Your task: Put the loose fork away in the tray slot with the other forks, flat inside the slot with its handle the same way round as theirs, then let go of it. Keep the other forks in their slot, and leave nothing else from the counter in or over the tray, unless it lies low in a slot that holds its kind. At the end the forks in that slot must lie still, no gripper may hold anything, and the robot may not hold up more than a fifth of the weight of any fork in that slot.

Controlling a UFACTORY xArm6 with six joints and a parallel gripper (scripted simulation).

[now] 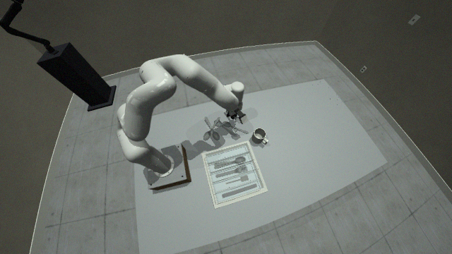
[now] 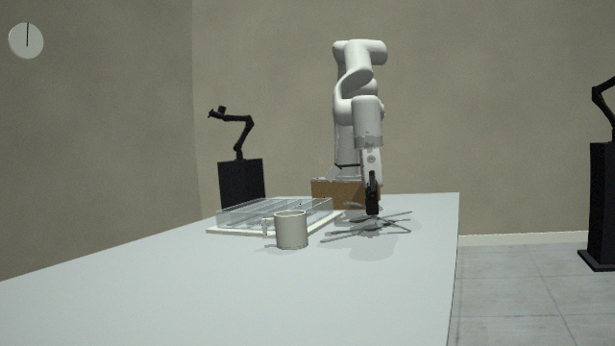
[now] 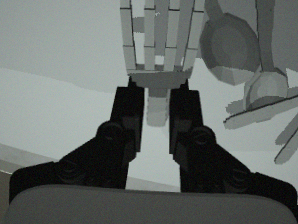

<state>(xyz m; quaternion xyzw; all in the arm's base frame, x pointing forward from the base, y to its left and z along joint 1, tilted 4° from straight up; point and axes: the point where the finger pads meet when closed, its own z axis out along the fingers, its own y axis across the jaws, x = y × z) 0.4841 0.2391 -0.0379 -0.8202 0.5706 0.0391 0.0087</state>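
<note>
Now: hand 350 mm to the left of the clear cutlery tray, 110 mm past it and 30 mm above it. Round my hand: white mug (180 mm to the right, 120 mm ahead, 40 mm below).
</note>
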